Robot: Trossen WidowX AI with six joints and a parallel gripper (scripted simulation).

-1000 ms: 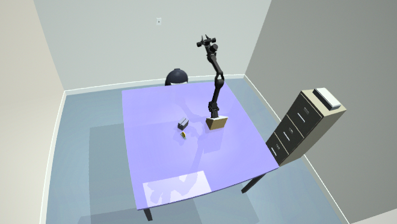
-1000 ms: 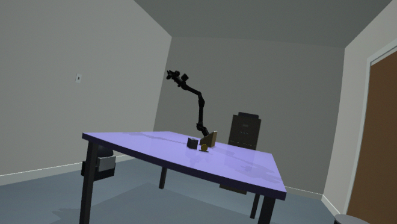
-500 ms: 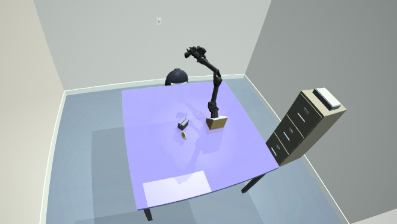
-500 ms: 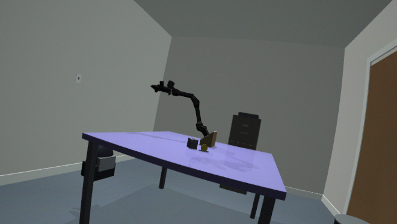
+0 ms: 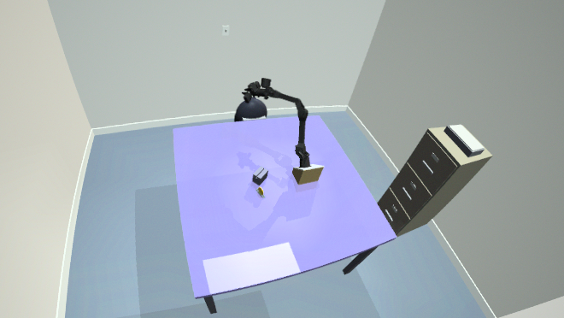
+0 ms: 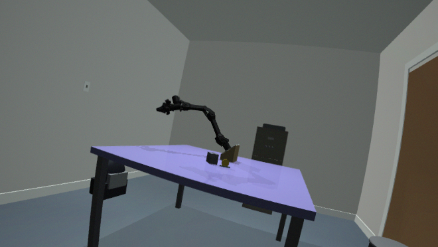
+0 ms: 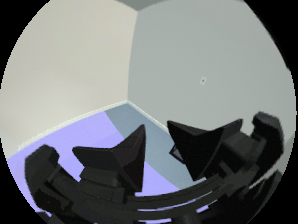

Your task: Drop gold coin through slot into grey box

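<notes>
My gripper tip is now 68 cm to the right of the gold coin, 29 cm above it and 14 cm short of it.
</notes>
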